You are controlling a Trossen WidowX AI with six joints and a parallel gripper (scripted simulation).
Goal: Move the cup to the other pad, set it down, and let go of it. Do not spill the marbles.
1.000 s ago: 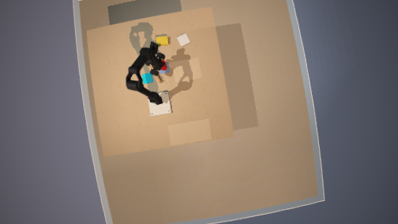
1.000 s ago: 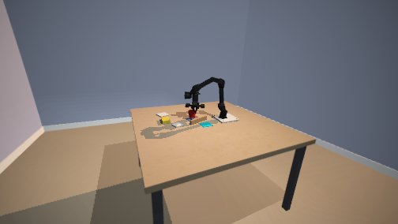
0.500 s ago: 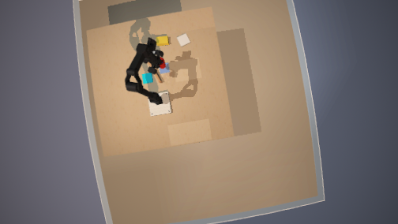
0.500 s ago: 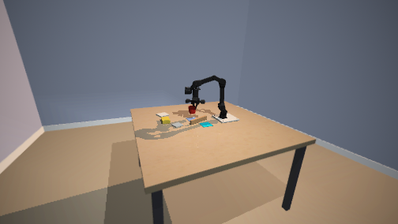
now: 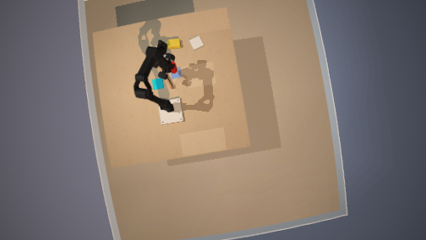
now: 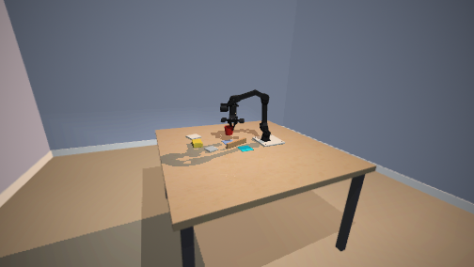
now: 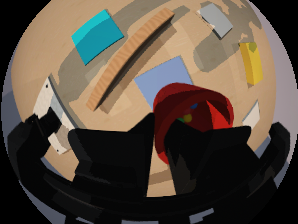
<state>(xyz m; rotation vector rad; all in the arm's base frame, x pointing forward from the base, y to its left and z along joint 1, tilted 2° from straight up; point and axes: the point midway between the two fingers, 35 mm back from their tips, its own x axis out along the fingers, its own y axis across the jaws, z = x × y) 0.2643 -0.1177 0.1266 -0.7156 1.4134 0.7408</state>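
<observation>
Now: gripper tip 17 cm to the right of the cyan pad, 11 cm above it and 2 cm past it. Round my gripper tip: wooden bar: 9 cm below, 8 cm to the left; light blue pad: 11 cm below, 3 cm ahead, 1 cm to the right; red cup: 2 cm to the right, 2 cm ahead.
</observation>
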